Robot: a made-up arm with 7 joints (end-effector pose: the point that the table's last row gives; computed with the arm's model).
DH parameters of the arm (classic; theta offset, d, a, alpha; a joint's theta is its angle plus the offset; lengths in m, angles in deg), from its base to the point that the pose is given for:
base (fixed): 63.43 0 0.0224 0
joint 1: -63.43 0.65 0 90
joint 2: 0 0.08 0.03 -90
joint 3: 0 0.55 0.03 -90
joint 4: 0 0.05 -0.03 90
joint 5: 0 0.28 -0.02 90
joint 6: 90 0.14 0.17 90
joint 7: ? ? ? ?
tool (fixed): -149.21 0.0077 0 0
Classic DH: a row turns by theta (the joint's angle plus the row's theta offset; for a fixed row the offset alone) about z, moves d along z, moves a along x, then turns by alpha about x.
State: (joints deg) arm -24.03 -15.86 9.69 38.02 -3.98 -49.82 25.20
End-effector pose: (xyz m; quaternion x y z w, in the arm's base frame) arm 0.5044 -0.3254 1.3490 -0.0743 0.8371 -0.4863 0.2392
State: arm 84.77 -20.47 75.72 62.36 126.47 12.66 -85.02
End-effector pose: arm -0.3510 0.3560 1.2268 -0.1638 -0.3347 -0.9233 0.0928
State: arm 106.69 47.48 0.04 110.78 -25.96 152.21 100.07
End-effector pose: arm 0.2315 -0.2701 1.2714 0.2906 0.3506 0.8451 0.2800
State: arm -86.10 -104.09 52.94 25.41 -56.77 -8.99 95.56
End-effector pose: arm 0.0472 -0.9602 0.3042 -0.4866 -0.5478 0.4615 0.5001
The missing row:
joint 7: -76.82 -0.0219 0.012 -75.65
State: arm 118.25 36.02 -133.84 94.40 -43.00 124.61 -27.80
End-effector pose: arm 0.4927 -0.2973 1.2255 -0.2375 -0.0535 -0.5086 0.8259
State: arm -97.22 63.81 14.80 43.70 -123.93 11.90 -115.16
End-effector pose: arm 0.2646 0.7287 1.2646 0.0988 -0.6069 0.4124 0.6722
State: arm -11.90 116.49 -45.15 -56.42 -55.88 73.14 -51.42
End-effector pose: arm -0.3352 0.3688 0.3017 -0.6251 0.0922 0.3564 0.6883
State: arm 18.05 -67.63 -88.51 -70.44 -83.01 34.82 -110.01
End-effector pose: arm 0.4256 0.5009 0.6811 0.3724 0.3395 0.6237 0.5975
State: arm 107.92 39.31 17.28 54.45 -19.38 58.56 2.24
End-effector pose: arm 0.1857 -0.3969 1.5199 0.2575 -0.0575 0.4486 0.8539
